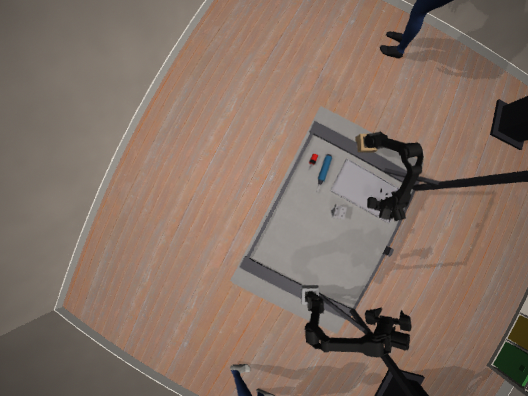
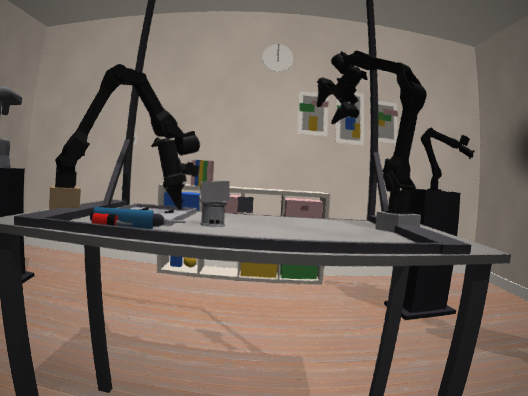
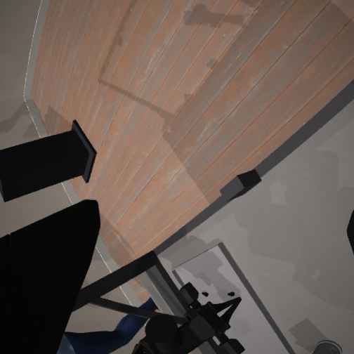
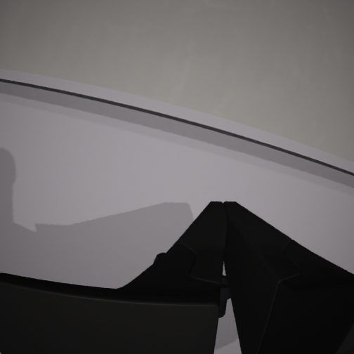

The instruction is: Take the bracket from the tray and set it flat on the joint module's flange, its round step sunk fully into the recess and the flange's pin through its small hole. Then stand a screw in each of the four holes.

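Places are measured from the left arm's base along level axes (x down, y back, z left), in centimetres.
Pixels of known places: left gripper, fingertip midpoint: (image 1: 391, 309) (image 2: 324, 115); right gripper, fingertip midpoint: (image 1: 374, 209) (image 2: 180, 209); left arm's base, link origin: (image 1: 310, 296) (image 2: 399, 213); right arm's base, link origin: (image 1: 369, 141) (image 2: 64, 187).
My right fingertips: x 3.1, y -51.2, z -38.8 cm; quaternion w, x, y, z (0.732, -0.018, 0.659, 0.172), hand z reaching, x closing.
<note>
For each thing: its top centre in the pictures, then the offset to it from my right fingertips. "*": a spot on its surface instead.
- tray, top centre: (image 2: 149, 210) (image 1: 369, 191) dx +0.2, dy -10.7, dz +3.3 cm
- joint module, top centre: (image 2: 213, 199) dx -4.5, dy +1.6, dz +23.4 cm
- blue screwdriver, surface spot: (image 2: 130, 218) * dx -0.4, dy -22.6, dz +33.1 cm
- red tool, top centre: (image 2: 112, 214) (image 1: 312, 161) dx -1.6, dy -27.7, dz +37.8 cm
- small black block, top centre: (image 2: 245, 196) (image 1: 390, 252) dx -3.9, dy +25.5, dz -8.9 cm
The tray (image 1: 350, 175) (image 3: 252, 300) (image 4: 125, 165) lies under my right gripper (image 2: 180, 206) (image 3: 239, 298) (image 4: 221, 213). That gripper is shut and empty, its tips together low over the tray. One dark screw (image 3: 205, 294) (image 4: 160, 257) shows past a finger, and another screw (image 3: 231, 294) (image 4: 224, 290) shows through the gap behind the tips. The grey bracket (image 2: 215, 191) is on the joint module (image 2: 213, 215), with a square plate standing upright. Its fit in the recess and the pin are too small to tell. My left gripper (image 1: 388, 318) (image 2: 327, 114) is open and empty, raised high.
A blue screwdriver (image 1: 325, 169) (image 2: 130, 218) and a red tool (image 1: 313, 159) (image 2: 104, 219) lie beside the tray. Dark rails edge the table, and a small black block (image 1: 388, 250) (image 3: 241, 184) sits on one rail. Frame posts rise behind the table.
</note>
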